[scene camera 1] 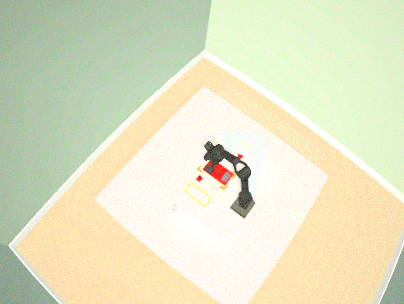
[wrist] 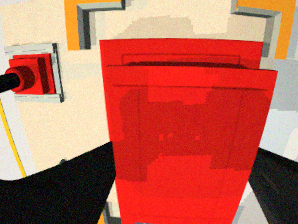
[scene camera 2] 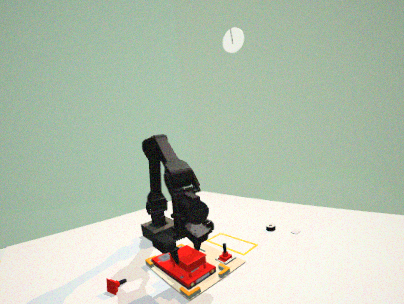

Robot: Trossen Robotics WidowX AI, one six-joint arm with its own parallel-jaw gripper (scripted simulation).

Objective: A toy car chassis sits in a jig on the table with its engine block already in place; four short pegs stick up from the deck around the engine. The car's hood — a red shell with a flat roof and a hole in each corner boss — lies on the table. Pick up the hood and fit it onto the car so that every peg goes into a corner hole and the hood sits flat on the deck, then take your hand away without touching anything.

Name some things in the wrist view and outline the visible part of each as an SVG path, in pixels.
The gripper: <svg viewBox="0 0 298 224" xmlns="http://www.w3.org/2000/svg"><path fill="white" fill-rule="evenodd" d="M258 147L257 155L255 155L253 167L251 167L247 181L249 181L250 188L253 189L254 196L257 196L255 198L257 198L258 204L261 205L267 224L298 224L297 161L286 159L286 157L275 155L274 152L267 152L266 149ZM112 141L101 145L101 147L90 149L90 151L55 165L55 167L45 169L45 171L40 171L39 173L32 173L32 175L23 177L23 179L12 181L0 180L0 224L97 224L100 221L102 209L104 209L106 201L108 201L106 198L108 198L114 180L117 177L117 173L114 171Z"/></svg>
A red hood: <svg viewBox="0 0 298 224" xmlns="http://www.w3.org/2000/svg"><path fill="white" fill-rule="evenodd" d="M106 65L106 91L108 91L110 132L112 132L114 171L117 173L121 220L154 222L154 224L231 224L234 214L237 213L239 202L241 202L247 179L249 179L259 143L261 143L278 72L275 69L251 69L243 64L212 63L212 61L140 61L140 63L130 61L130 63L124 65Z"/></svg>
